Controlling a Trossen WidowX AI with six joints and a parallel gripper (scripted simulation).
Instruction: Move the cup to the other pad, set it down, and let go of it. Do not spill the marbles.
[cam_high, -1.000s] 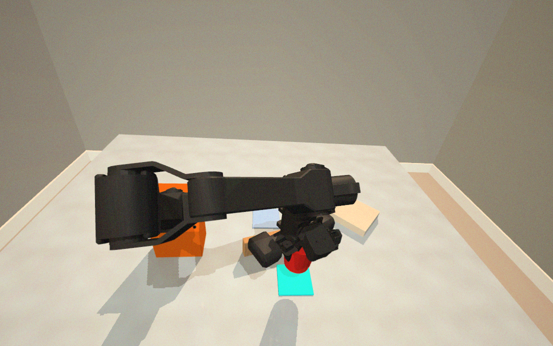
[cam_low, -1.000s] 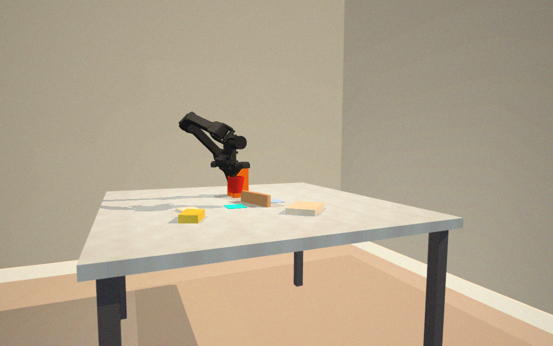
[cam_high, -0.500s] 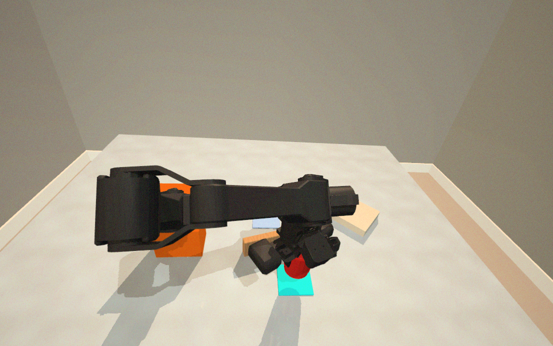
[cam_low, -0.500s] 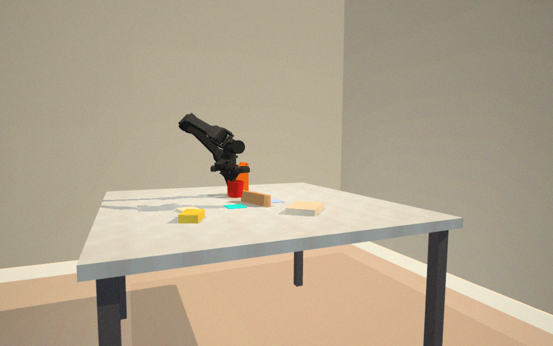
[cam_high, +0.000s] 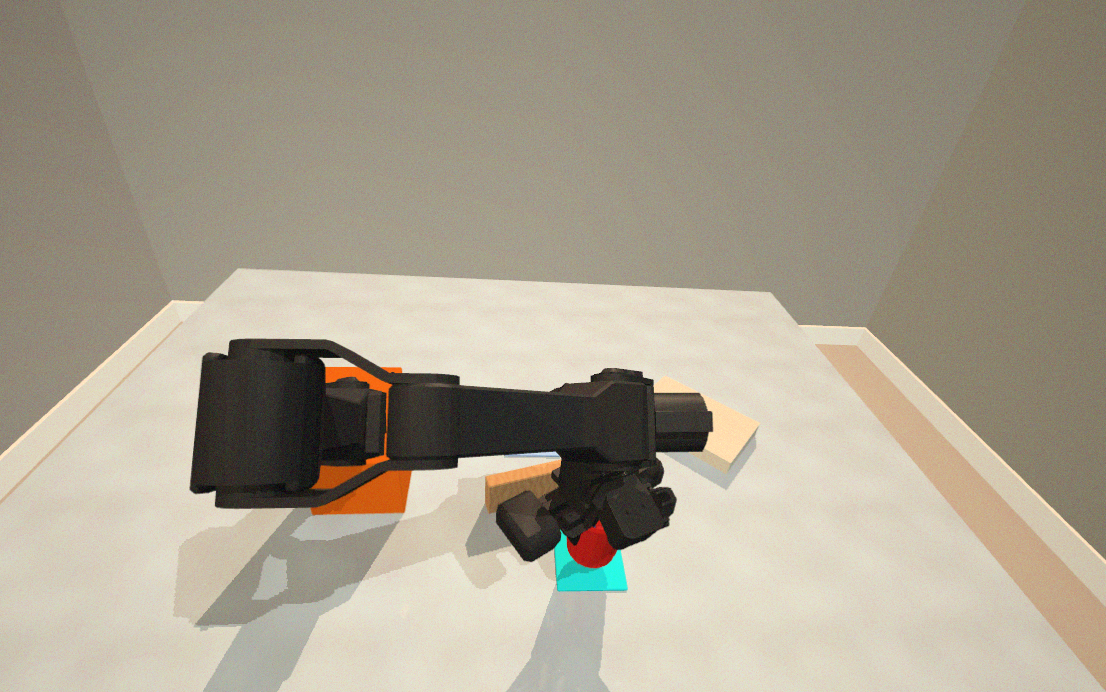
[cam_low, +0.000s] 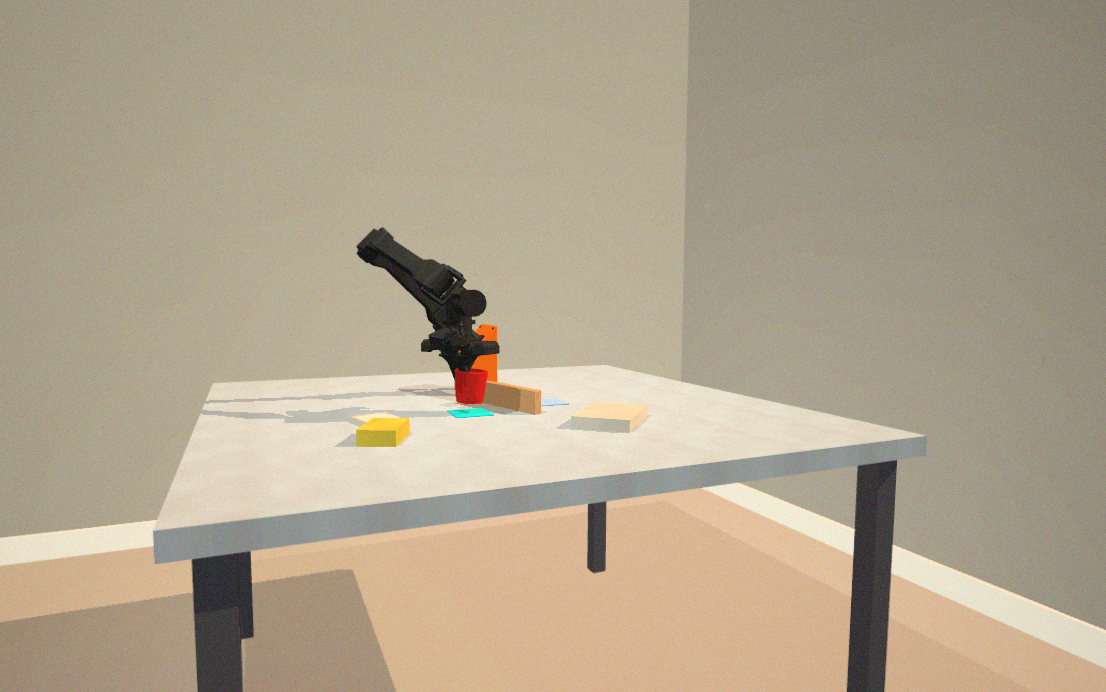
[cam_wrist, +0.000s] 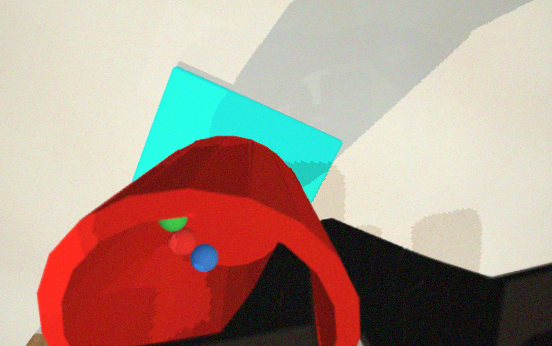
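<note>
Right now my gripper tip is 40 mm short of the red marble, 30 mm to the right of it and 20 mm above it. Also, from my gripper tip: blue marble: 30 mm to the left, 30 mm ahead, 20 mm below; red cup: 30 mm ahead, 10 mm to the left; green marble: 40 mm ahead, 20 mm to the left, 20 mm below.
</note>
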